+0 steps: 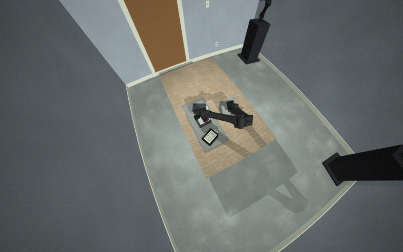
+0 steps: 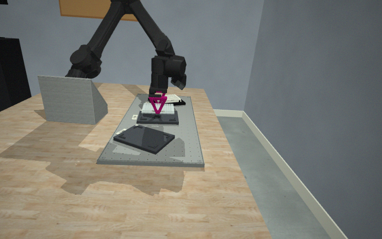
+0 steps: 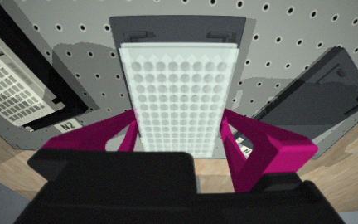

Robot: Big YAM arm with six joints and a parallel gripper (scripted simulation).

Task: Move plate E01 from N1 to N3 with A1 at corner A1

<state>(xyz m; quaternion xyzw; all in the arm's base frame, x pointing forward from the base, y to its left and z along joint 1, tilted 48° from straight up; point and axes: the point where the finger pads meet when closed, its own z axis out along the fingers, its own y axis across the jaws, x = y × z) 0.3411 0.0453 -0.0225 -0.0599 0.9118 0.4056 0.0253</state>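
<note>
Right now my hand is 4 cm above the dark nest N3. Round my hand: dark plate nest N1: 1 cm behind, 19 cm to the right, 4 cm below; then N1 label: 10 cm behind, 15 cm to the right, 5 cm below; then N2 label: 8 cm behind, 17 cm to the left, 5 cm below.
</note>
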